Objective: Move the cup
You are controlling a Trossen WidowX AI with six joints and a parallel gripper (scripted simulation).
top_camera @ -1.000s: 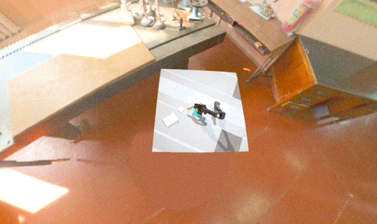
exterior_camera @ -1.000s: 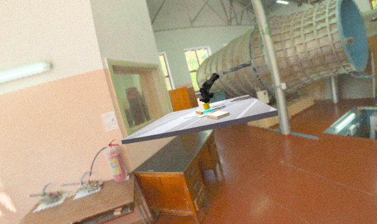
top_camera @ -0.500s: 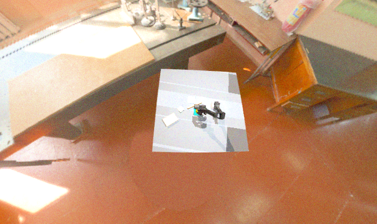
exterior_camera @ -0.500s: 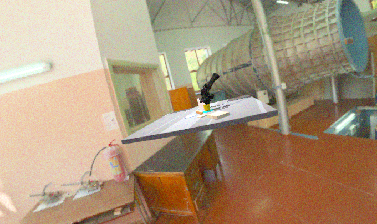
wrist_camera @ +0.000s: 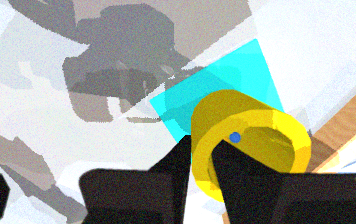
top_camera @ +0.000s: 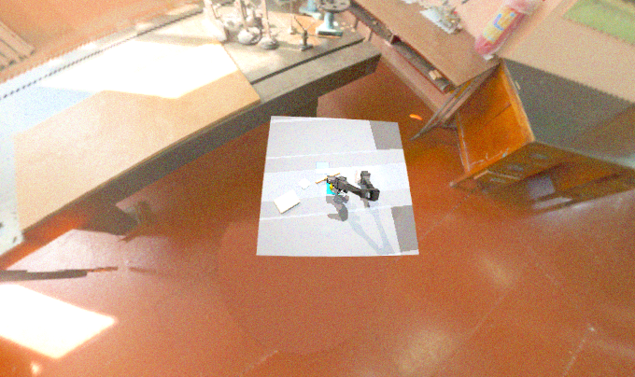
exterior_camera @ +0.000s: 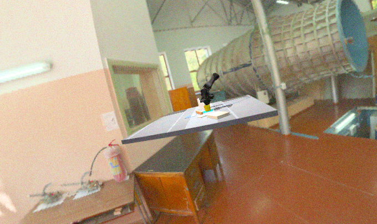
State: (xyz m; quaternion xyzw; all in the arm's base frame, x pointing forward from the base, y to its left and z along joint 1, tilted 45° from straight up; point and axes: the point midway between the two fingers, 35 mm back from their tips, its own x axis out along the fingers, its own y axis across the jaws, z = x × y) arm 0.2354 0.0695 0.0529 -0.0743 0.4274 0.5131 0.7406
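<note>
Right now my gripper tip is 20 mm short of the yellow cup, 10 mm to the left of it and 10 mm above it. Round my gripper tip: wooden bar: 110 mm to the right, 60 mm ahead, 40 mm below; then blue marble: 30 mm to the right, 30 mm below, 20 mm ahead; then cyan pad: 50 mm below, 20 mm to the right, 20 mm ahead.
</note>
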